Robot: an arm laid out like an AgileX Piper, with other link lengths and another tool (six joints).
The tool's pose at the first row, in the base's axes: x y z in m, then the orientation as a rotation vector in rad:
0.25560 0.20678 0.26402 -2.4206 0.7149 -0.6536
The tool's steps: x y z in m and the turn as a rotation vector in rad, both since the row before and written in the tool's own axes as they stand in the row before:
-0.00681 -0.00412 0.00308 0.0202 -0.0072 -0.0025
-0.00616 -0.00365 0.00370 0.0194 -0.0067 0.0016
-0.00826 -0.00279 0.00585 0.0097 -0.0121 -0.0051
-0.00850 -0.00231 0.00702 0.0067 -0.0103 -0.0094
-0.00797 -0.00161 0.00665 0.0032 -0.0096 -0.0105
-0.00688 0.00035 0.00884 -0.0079 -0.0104 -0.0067
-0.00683 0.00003 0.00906 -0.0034 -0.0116 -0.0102
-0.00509 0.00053 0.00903 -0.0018 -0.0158 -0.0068
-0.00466 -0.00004 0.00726 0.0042 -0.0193 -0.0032
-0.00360 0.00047 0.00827 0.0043 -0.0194 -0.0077
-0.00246 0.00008 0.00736 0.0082 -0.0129 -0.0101
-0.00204 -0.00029 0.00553 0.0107 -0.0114 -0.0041
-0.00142 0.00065 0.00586 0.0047 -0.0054 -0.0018
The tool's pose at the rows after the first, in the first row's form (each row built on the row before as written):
0.25373 0.21491 0.26221 -2.4046 0.6992 -0.6497
0.25246 0.22254 0.25996 -2.3872 0.6889 -0.6446
0.25052 0.23166 0.25514 -2.3828 0.6733 -0.6337
0.24878 0.24106 0.24918 -2.3828 0.6549 -0.6263
0.24689 0.24950 0.24322 -2.3863 0.6372 -0.6196
0.24636 0.25680 0.23473 -2.3984 0.6285 -0.6082
0.24594 0.26433 0.22625 -2.4080 0.6132 -0.5975
0.24659 0.27049 0.21792 -2.4151 0.5994 -0.5805
0.24665 0.27609 0.21136 -2.4154 0.5858 -0.5586
0.24779 0.28125 0.20404 -2.4173 0.5668 -0.5385
0.24937 0.28576 0.19793 -2.4154 0.5462 -0.5281
0.25042 0.28955 0.19353 -2.4084 0.5324 -0.5174
0.25187 0.29256 0.18847 -2.4054 0.5262 -0.5122

